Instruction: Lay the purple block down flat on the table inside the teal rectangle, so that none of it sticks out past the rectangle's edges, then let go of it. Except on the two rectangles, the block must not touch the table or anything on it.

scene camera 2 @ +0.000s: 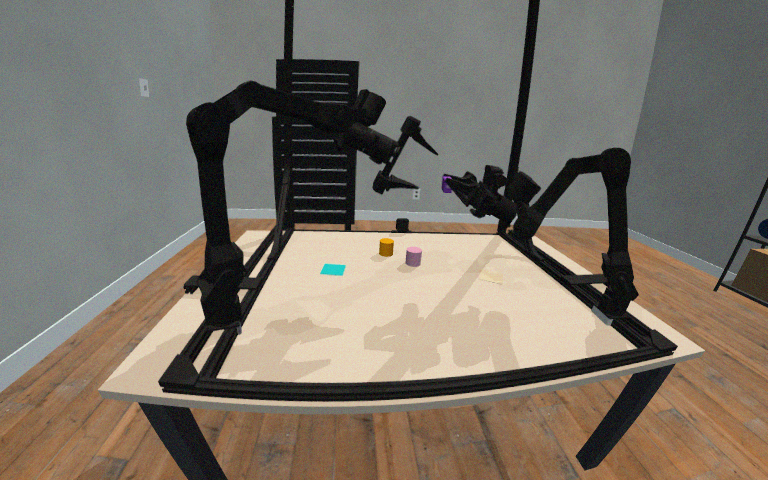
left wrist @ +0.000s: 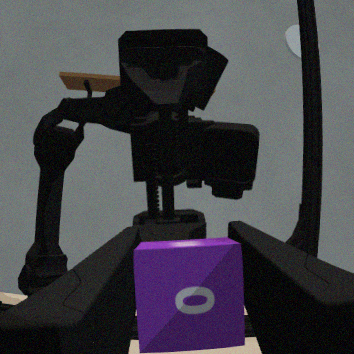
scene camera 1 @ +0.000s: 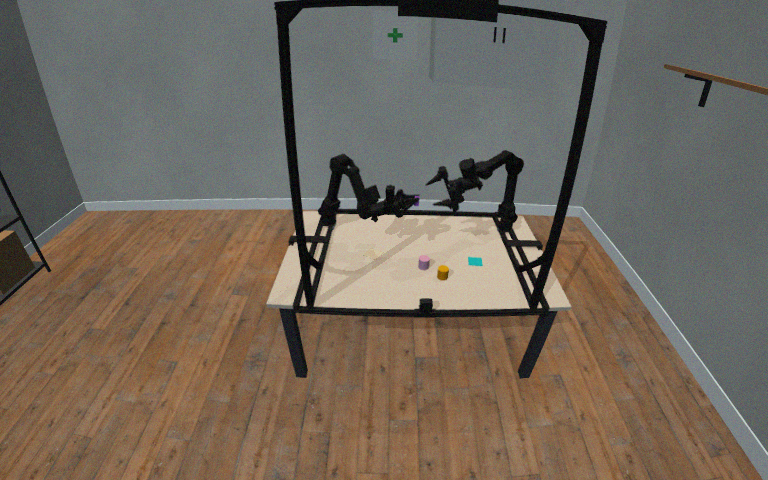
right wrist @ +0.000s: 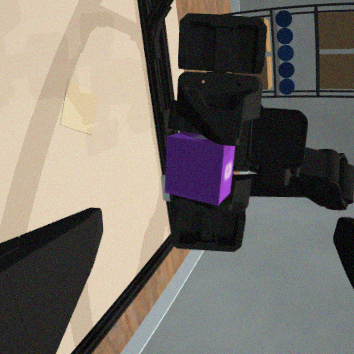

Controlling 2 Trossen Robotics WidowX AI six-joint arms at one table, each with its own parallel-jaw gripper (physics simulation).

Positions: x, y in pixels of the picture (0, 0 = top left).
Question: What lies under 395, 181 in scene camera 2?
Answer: My right gripper.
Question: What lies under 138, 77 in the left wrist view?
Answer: My right gripper.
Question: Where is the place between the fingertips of my right gripper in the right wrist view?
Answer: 222, 225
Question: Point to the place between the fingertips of my right gripper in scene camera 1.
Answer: At 429, 194
